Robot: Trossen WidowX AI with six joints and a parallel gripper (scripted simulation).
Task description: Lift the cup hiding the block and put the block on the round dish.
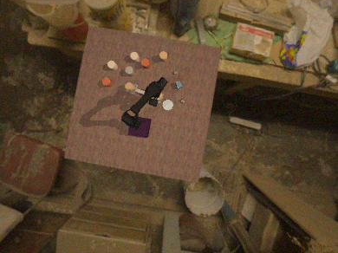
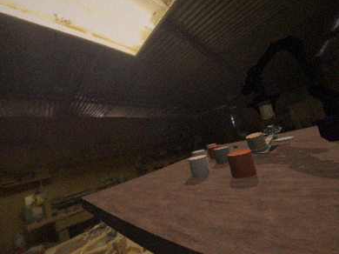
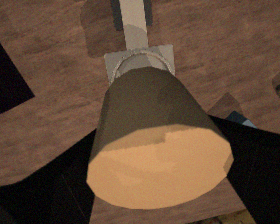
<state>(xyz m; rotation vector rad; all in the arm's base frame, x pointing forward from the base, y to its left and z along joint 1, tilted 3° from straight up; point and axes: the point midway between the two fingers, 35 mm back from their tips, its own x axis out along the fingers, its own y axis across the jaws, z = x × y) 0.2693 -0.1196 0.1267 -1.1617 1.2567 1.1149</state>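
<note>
My gripper tip is 10 mm to the right of the grey block and 80 mm above it. Round my gripper tip: white round dish: 30 mm behind, 100 mm to the right, 170 mm below; then balance beam: 20 mm ahead, 130 mm to the left, 130 mm below; then small blue block: 170 mm ahead, 140 mm to the right, 150 mm below.
</note>
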